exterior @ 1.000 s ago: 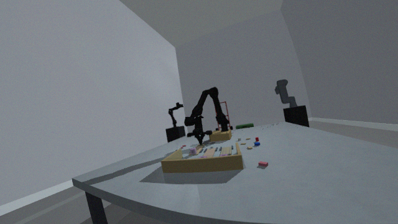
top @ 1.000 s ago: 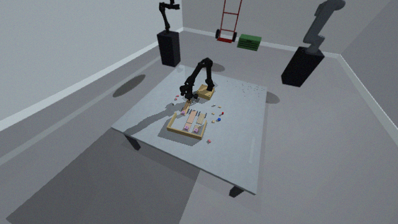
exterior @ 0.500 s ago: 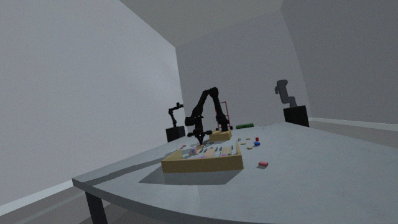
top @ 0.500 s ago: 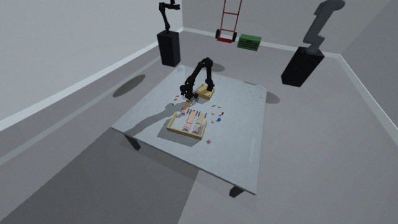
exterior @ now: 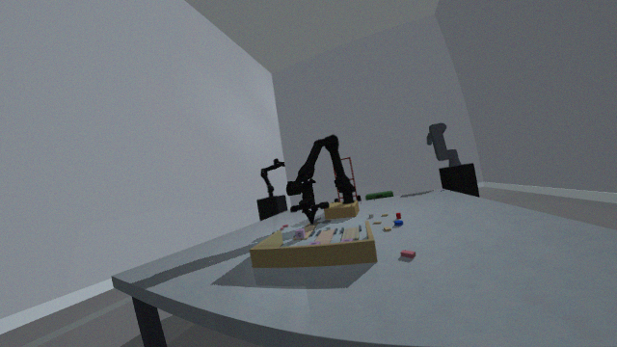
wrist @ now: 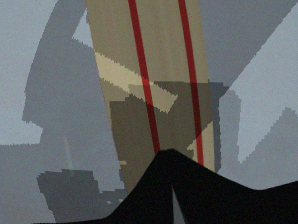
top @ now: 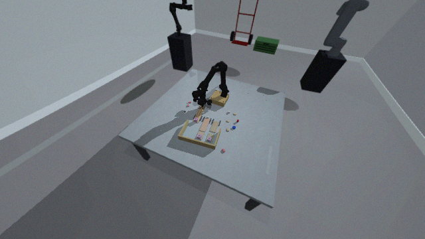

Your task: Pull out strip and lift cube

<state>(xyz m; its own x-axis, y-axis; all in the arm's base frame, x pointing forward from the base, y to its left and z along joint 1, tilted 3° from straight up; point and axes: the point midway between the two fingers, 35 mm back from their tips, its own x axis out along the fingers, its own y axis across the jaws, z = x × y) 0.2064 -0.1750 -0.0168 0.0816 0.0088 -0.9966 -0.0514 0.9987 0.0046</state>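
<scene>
Right now the strip is 10 cm ahead of my gripper tip and 1 cm to the left of it.
</scene>
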